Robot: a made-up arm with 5 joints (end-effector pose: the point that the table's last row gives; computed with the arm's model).
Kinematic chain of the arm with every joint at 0, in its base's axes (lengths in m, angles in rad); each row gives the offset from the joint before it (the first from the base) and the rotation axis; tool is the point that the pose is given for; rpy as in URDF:
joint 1: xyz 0 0 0.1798 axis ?
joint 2: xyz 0 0 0 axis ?
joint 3: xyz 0.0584 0 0.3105 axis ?
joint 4: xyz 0.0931 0 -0.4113 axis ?
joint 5: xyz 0.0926 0 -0.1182 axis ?
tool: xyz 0 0 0 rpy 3.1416 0 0
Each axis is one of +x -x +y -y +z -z.
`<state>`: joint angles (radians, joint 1 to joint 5).
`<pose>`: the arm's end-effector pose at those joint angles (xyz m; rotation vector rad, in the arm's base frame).
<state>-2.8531 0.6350 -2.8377 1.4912 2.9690</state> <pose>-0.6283 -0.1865 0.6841 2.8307 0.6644 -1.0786</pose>
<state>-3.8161 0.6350 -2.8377 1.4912 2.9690</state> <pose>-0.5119 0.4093 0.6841 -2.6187 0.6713 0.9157</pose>
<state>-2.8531 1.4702 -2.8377 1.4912 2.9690</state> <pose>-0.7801 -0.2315 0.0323 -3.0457 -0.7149 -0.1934</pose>
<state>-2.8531 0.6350 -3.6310 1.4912 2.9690</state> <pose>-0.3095 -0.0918 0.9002 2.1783 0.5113 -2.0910</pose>
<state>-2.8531 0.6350 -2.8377 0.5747 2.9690</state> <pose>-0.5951 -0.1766 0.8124 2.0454 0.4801 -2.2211</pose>
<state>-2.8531 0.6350 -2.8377 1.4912 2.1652</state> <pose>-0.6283 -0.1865 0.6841 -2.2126 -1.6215 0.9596</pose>
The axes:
joint 1: +z
joint 2: +y
joint 3: +y
joint 4: +y
joint 5: -z

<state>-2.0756 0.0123 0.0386 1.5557 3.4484</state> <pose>-0.0062 -0.0112 -0.0143 -1.5902 -0.6344 -1.3726</pose>
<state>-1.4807 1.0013 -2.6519 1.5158 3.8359</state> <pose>0.0723 -0.7999 0.3190 2.6707 1.4016 -0.0780</pose>
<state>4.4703 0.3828 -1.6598 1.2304 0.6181</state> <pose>-0.1651 -0.6687 0.3023 1.0836 -2.9203 0.0600</pose>
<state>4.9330 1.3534 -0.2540 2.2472 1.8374</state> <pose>-0.0164 0.0732 0.0546 0.0064 0.2800 -2.6422</pose>
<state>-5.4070 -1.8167 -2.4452 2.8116 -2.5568</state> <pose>-0.3826 -0.4592 0.3338 -0.2635 1.7954 1.0730</pose>
